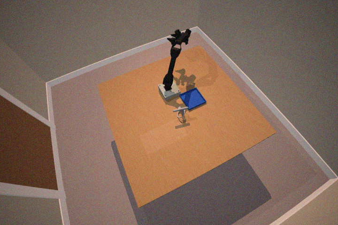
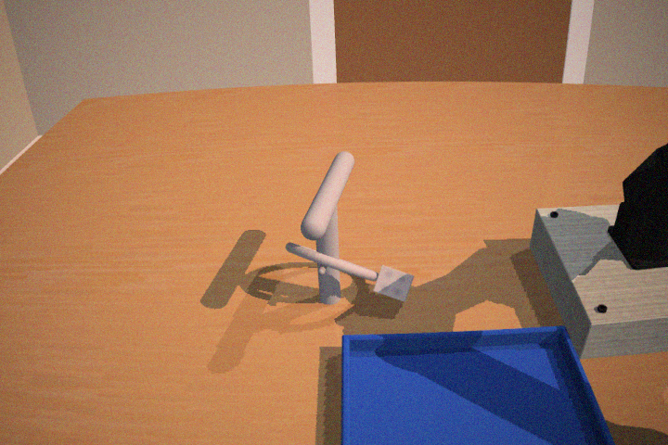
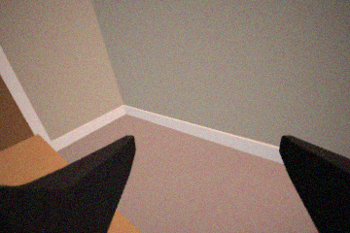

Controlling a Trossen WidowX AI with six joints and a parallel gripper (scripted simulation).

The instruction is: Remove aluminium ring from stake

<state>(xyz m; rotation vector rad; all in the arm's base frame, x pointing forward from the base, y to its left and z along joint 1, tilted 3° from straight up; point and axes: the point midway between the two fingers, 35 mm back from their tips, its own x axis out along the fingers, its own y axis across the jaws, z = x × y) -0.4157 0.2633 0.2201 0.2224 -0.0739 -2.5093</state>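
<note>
The aluminium ring lies 73 cm ahead of my gripper tip, 27 cm to the right of it and 24 cm below it. From my gripper tip the other things lie so: blue tray: 64 cm ahead, 26 cm below, 9 cm to the right.
</note>
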